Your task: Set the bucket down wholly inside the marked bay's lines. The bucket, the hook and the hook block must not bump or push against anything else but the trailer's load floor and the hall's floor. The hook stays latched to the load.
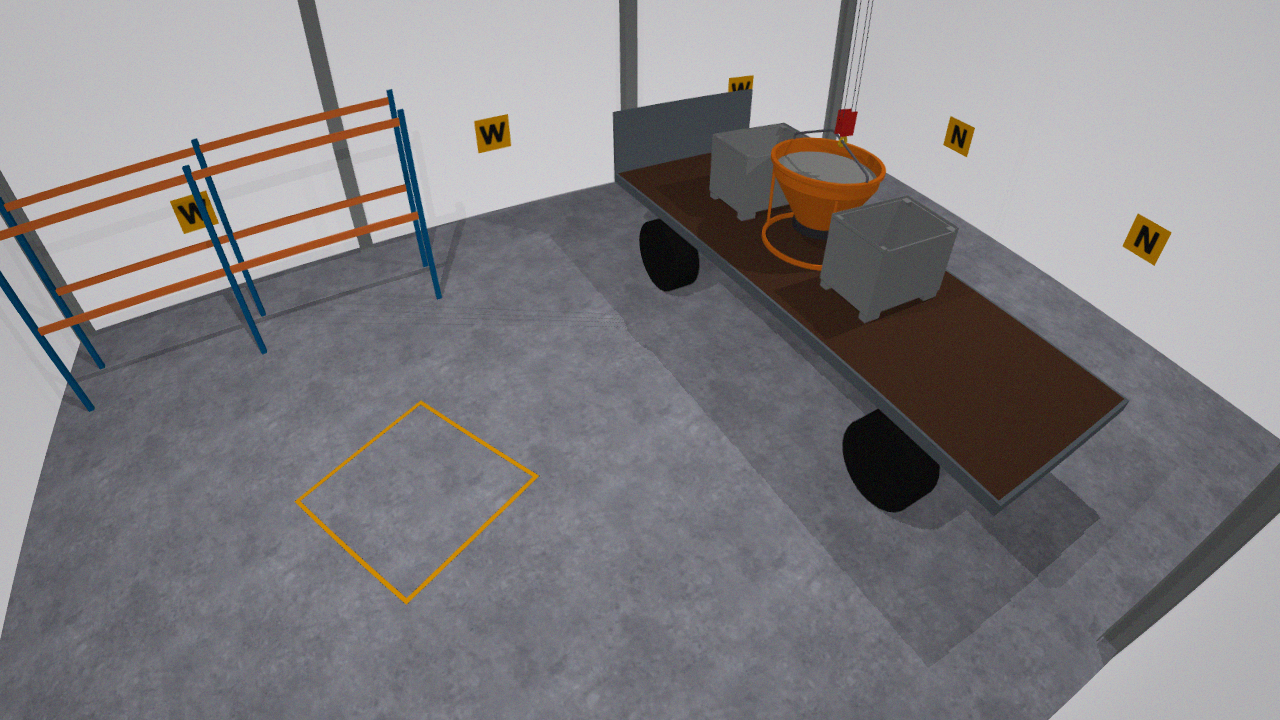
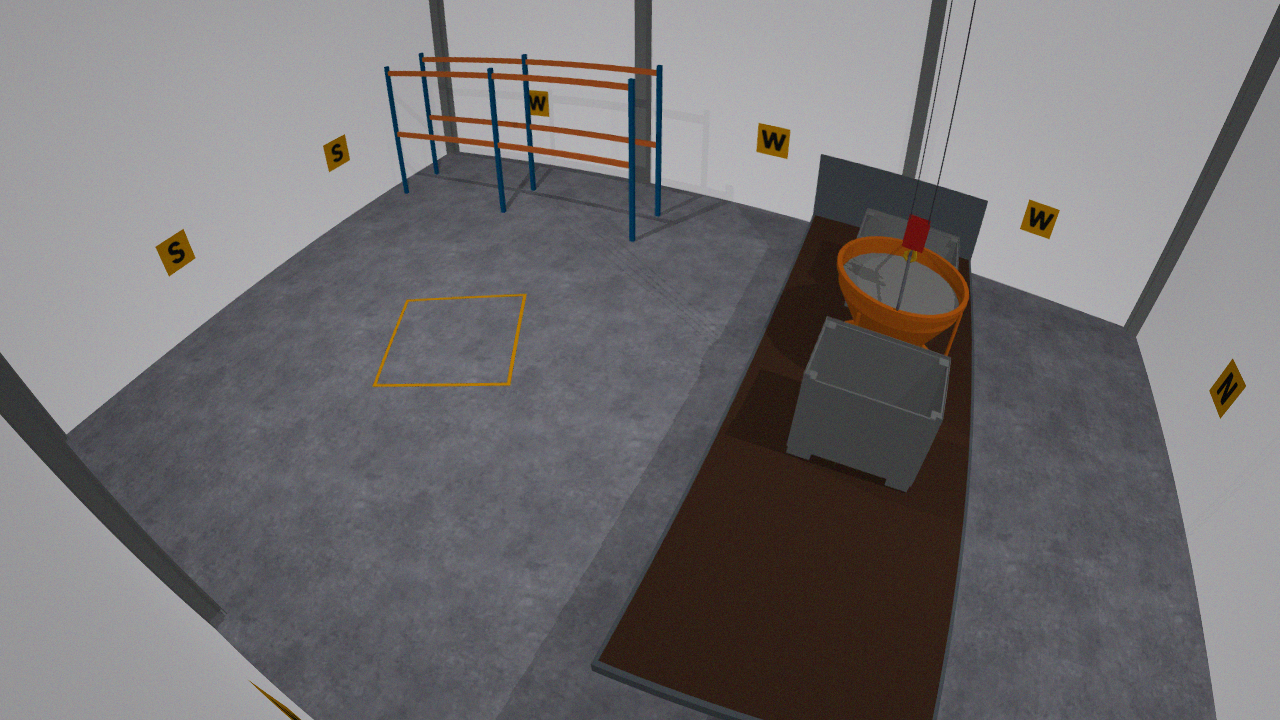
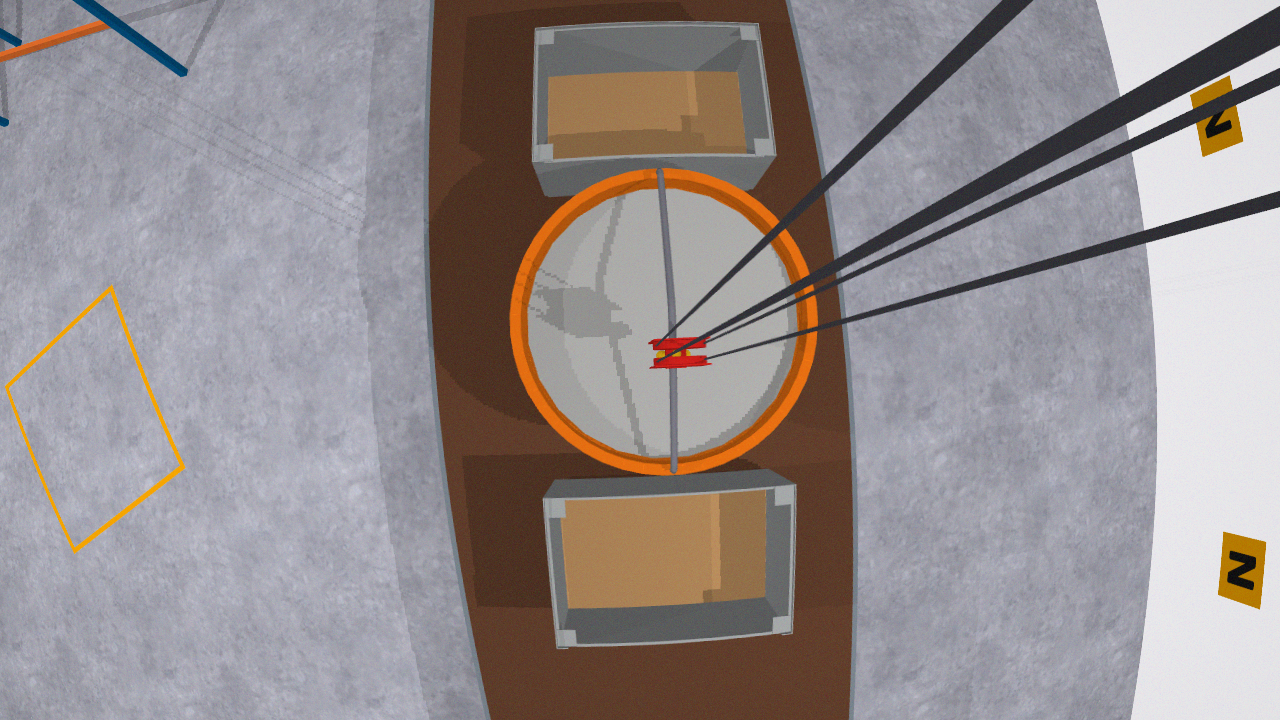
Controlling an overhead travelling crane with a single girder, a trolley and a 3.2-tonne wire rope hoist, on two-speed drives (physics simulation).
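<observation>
The orange bucket (image 1: 819, 204) (image 2: 895, 326) (image 3: 581, 394) is upright over the trailer's brown load floor (image 1: 993, 385) (image 2: 805, 555) (image 3: 662, 685), between two grey crates. I cannot tell whether its base ring touches the load floor. My hook (image 1: 842, 140) (image 2: 910, 256) (image 3: 674, 354) is shut on the bucket's bail, under the red hook block (image 1: 845, 122) (image 2: 915, 232), which is close above the rim. The marked bay's yellow line (image 1: 478, 439) (image 2: 441, 385) (image 3: 147, 377) lies on the hall floor, off to the trailer's side.
One crate (image 1: 886, 259) (image 2: 863, 429) (image 3: 680, 624) is close on one side of the bucket; the other crate (image 1: 738, 170) (image 3: 644, 49) is towards the headboard (image 1: 680, 134) (image 2: 850, 197). A blue and orange rack (image 1: 224, 259) (image 2: 631, 161) (image 3: 134, 36) stands near the W wall.
</observation>
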